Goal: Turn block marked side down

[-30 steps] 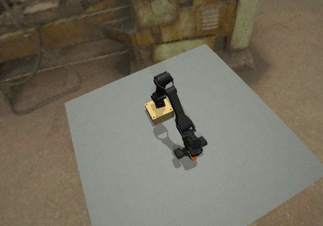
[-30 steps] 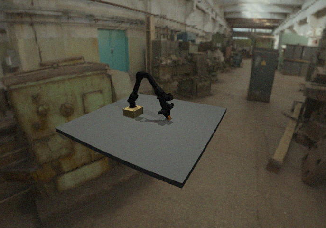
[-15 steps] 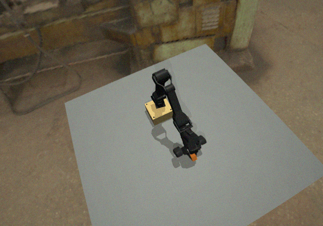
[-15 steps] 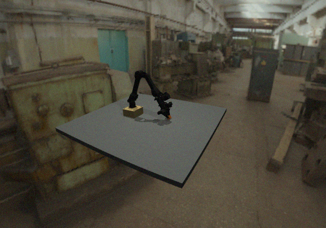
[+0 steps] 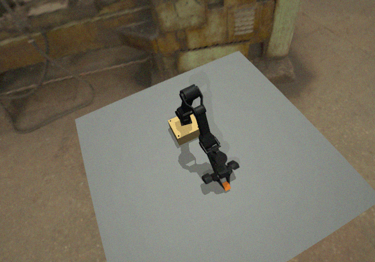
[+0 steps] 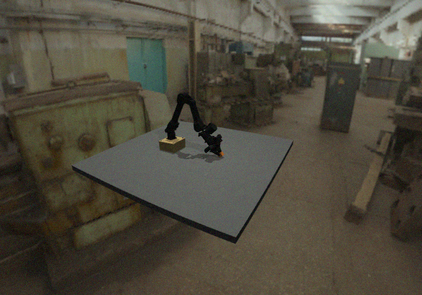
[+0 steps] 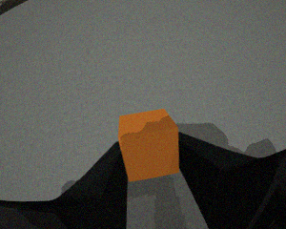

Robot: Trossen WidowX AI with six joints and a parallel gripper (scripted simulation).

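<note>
The orange block lies 1 cm behind my gripper tip.
</note>
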